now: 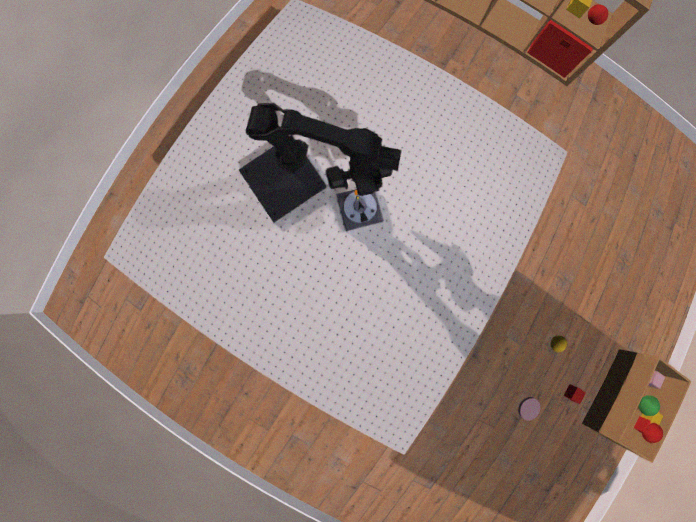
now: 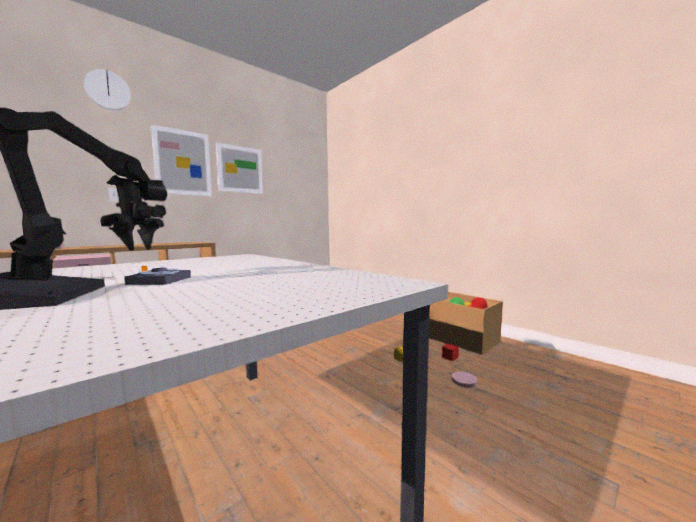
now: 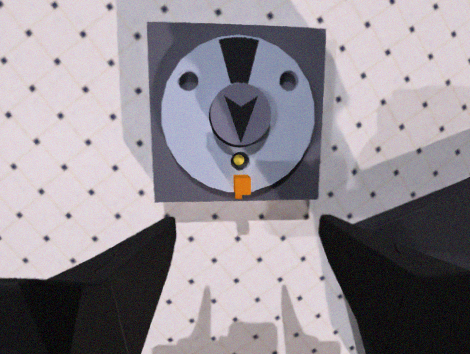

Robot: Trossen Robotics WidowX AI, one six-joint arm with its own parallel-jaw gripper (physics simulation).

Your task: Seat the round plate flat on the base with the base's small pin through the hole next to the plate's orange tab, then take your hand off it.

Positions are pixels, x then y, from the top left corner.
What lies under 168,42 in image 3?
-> A dark square base.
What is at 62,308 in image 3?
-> My gripper.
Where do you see a round hub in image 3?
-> At 240,113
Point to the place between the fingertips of my gripper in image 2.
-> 140,249
